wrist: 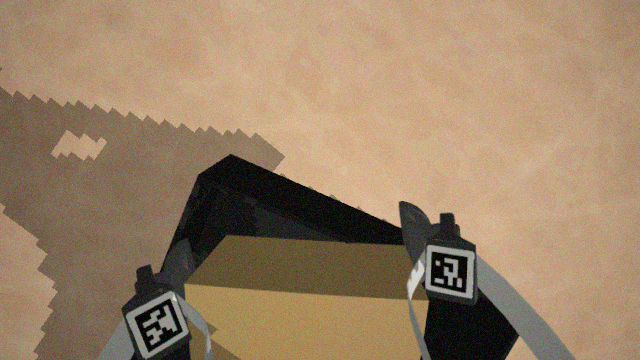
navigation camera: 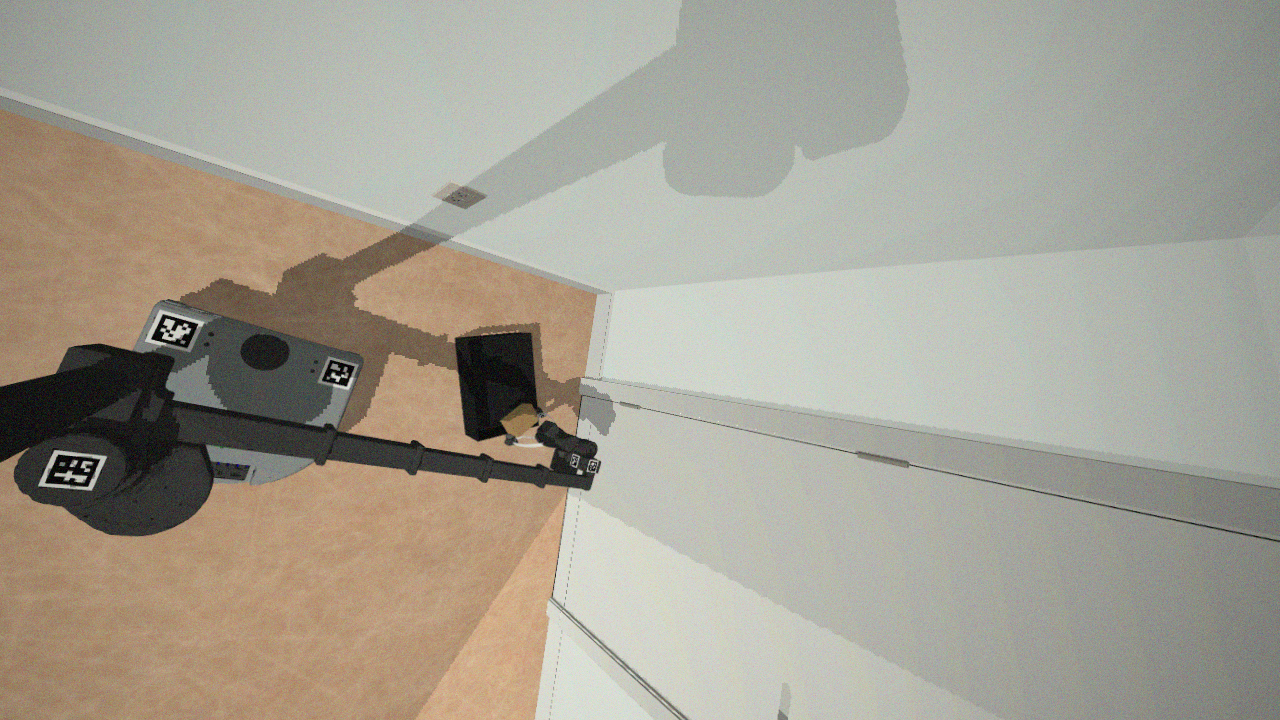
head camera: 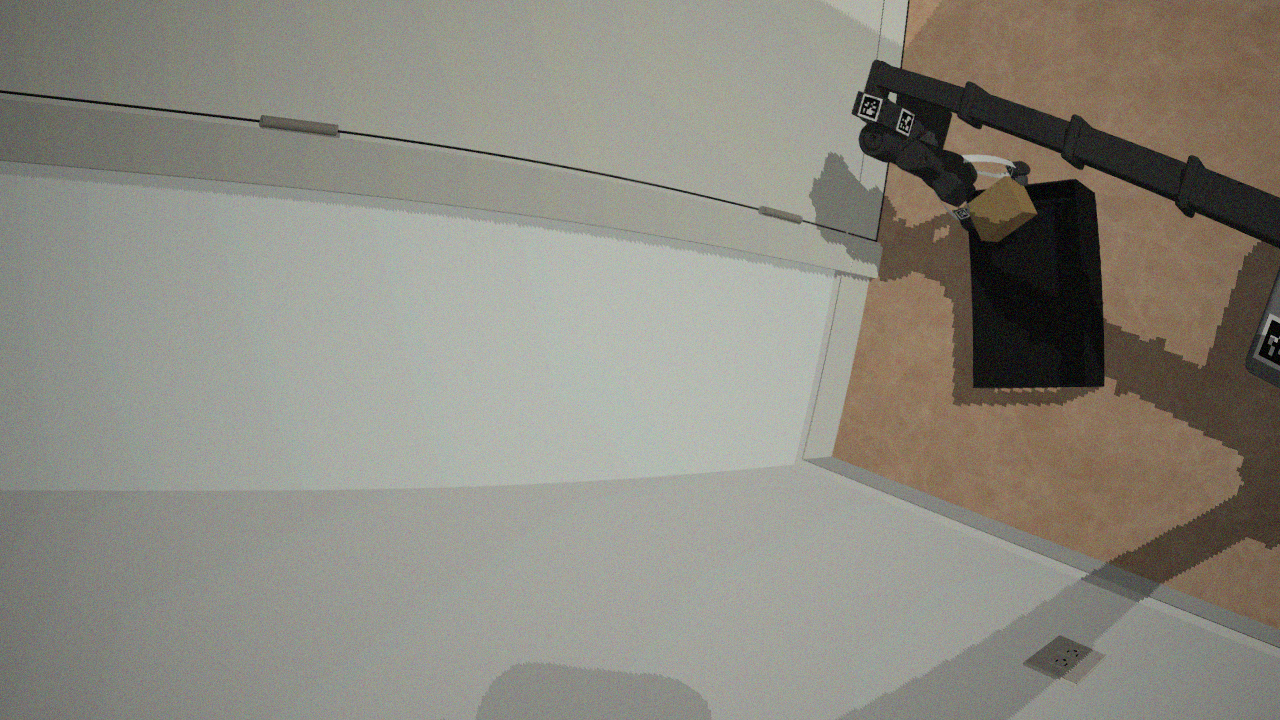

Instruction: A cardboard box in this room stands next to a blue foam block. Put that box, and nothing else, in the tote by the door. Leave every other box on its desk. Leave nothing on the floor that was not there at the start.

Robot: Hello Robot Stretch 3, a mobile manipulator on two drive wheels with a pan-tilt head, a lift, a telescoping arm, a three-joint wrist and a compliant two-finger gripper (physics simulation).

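Where they show: gripper, fingertip midpoint: [wrist: 299, 246]; robot's base, link origin: [navigation camera: 265, 350].
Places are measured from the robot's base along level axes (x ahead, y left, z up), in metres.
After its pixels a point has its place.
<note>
The tan cardboard box [head camera: 1000, 210] {x -0.004, y -0.607, z 0.146 m} [navigation camera: 519, 420] {x -0.007, y -0.601, z 0.147 m} [wrist: 310, 320] {x -0.017, y -0.633, z 0.146 m} is held between the two fingertips of my gripper [head camera: 990, 191] {x -0.021, y -0.640, z 0.091 m} [navigation camera: 525, 428] {x -0.021, y -0.640, z 0.091 m} [wrist: 299, 246] {x -0.021, y -0.640, z 0.091 m}. The gripper is shut on it, with one finger at each side. The black tote [head camera: 1083, 304] {x 0.071, y -0.443, z 0.100 m} [navigation camera: 462, 394] {x 0.020, y -0.465, z 0.015 m} [wrist: 290, 195] {x -0.031, y -0.658, z 0.058 m} lies on the floor near the wall corner. In the head and navigation views the box overlaps one end of the tote, near a corner. In the wrist view the tote shows behind and below the box. The exact height of the box over the tote is unclear. The blue foam block does not show.
A pale door-like panel [head camera: 537, 89] {x 0.047, y -0.914, z 0.735 m} [navigation camera: 805, 537] {x -0.068, y -0.934, z 0.893 m} with hinge-like pieces stands close beside my wrist. White walls [head camera: 402, 340] {x 0.355, y -0.877, z 0.841 m} [navigation camera: 895, 358] {x 0.337, y -0.880, z 1.021 m} meet near the tote. My extended arm [head camera: 1127, 165] {x -0.098, y -0.327, z 0.443 m} [navigation camera: 447, 458] {x -0.093, y -0.311, z 0.443 m} runs past the tote, and my base [navigation camera: 304, 394] {x -0.061, y -0.087, z 0.160 m} stands beyond it.
</note>
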